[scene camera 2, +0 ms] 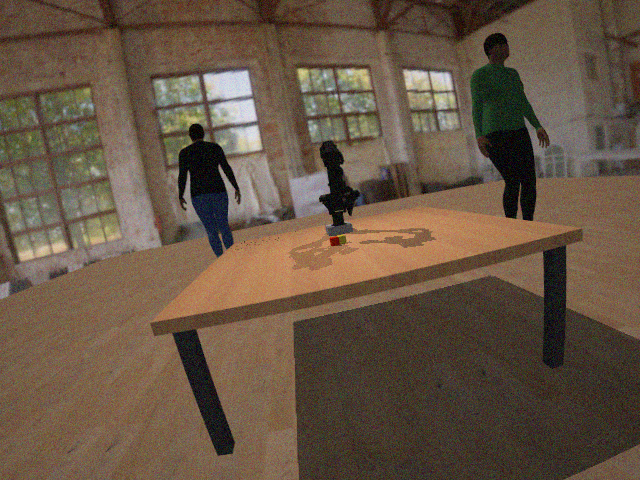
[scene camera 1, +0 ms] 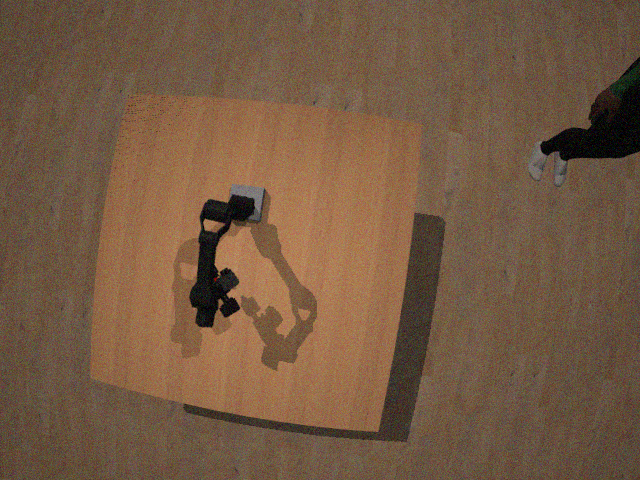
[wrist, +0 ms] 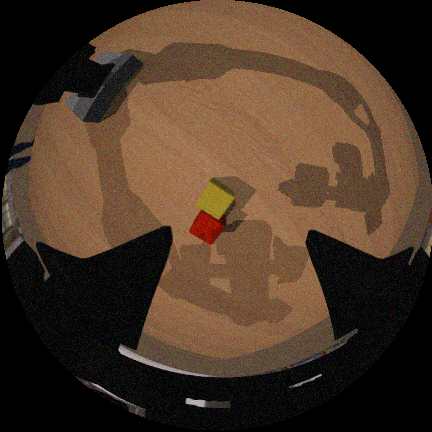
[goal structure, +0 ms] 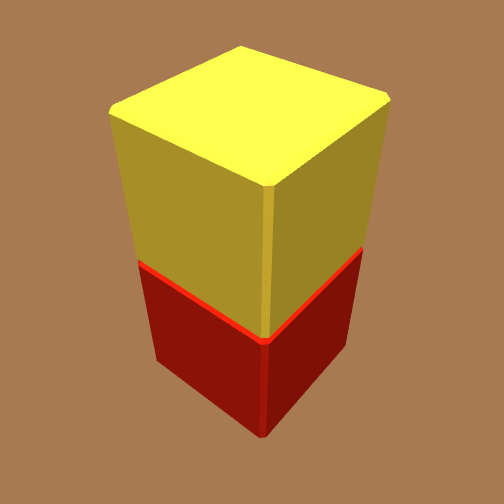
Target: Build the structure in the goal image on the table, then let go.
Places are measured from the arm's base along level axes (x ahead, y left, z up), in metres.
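Pixels of known places: gripper, between the fingertips: (scene camera 2: 342, 216) (wrist: 243, 235); arm's base, origin of its link: (scene camera 2: 338, 224) (scene camera 1: 245, 206) (wrist: 94, 79).
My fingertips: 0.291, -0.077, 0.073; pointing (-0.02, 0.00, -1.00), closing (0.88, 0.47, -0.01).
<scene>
Ahead of a thing's pixels: the offset from my fingertips to its middle, as dx, dy, dz. Level surfaces: height alone.
A red cube {-0.010, -0.050, -0.099} (scene camera 1: 215, 279) (scene camera 2: 334, 240) (wrist: 206, 228) and a yellow cube {-0.018, -0.016, -0.099} (scene camera 2: 341, 239) (wrist: 216, 200) rest side by side on the wooden table {dz -0.116} (scene camera 1: 330, 180) (scene camera 2: 248, 289) (wrist: 260, 120). They are very close together; whether they touch is hard to tell. In scene camera 1 a speck of red shows beside the arm, and the yellow cube is hidden. My gripper (scene camera 1: 229, 293) (wrist: 243, 235) is open and empty, above the table. In the wrist view both cubes appear between the spread fingers, left of the middle and slightly beyond the tips.
The arm's grey base plate (scene camera 1: 248, 190) (scene camera 2: 339, 231) (wrist: 107, 97) stands on the table behind the cubes in scene camera 2. Shadows of the arm cross the table. Two people (scene camera 2: 206, 170) (scene camera 2: 498, 103) stand beyond the table.
</scene>
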